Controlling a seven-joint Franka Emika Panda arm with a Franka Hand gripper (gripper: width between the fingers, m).
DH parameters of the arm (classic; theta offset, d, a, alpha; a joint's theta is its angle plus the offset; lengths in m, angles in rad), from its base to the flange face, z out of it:
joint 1: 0 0.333 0 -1.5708
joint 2: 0 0 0 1.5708
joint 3: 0 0.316 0.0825 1.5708
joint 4: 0 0 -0.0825 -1.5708
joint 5: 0 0.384 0 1.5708
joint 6: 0 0 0.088 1.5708
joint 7: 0 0.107 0 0
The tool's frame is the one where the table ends.
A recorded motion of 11 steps. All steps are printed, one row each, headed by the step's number.
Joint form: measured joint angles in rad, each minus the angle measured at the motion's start. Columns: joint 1, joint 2, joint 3, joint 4, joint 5, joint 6, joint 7.
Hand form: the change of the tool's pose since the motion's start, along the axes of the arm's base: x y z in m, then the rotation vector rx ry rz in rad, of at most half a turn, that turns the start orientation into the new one. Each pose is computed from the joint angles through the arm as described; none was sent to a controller.
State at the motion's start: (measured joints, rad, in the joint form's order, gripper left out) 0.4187 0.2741 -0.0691 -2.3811 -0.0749 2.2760 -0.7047
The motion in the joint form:
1: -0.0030 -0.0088 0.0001 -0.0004 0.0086 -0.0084 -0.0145
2: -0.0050 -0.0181 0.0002 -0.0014 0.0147 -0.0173 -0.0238
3: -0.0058 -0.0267 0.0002 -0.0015 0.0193 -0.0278 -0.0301
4: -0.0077 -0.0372 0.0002 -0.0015 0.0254 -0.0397 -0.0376
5: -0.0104 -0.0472 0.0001 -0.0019 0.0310 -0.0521 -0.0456
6: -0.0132 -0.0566 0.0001 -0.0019 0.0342 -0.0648 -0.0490
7: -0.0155 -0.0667 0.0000 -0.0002 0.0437 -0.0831 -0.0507
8: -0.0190 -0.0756 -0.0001 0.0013 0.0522 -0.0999 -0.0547
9: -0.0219 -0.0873 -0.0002 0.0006 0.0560 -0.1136 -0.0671
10: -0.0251 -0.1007 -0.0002 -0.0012 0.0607 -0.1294 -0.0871
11: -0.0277 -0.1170 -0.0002 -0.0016 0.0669 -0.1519 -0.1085
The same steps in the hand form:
1: 0.0004 -0.0010 0.0036 0.0086 0.0041 0.0025
2: 0.0004 -0.0018 0.0071 0.0143 0.0073 0.0034
3: 0.0003 -0.0021 0.0106 0.0179 0.0111 0.0040
4: 0.0004 -0.0028 0.0149 0.0229 0.0147 0.0032
5: 0.0003 -0.0040 0.0188 0.0275 0.0197 0.0025
6: 0.0002 -0.0053 0.0226 0.0293 0.0239 -0.0004
7: 0.0000 -0.0062 0.0270 0.0327 0.0317 -0.0100
8: 0.0000 -0.0076 0.0309 0.0365 0.0397 -0.0177
9: -0.0004 -0.0090 0.0354 0.0424 0.0452 -0.0128
10: -0.0013 -0.0106 0.0403 0.0512 0.0535 -0.0019
11: -0.0023 -0.0118 0.0467 0.0610 0.0645 0.0095

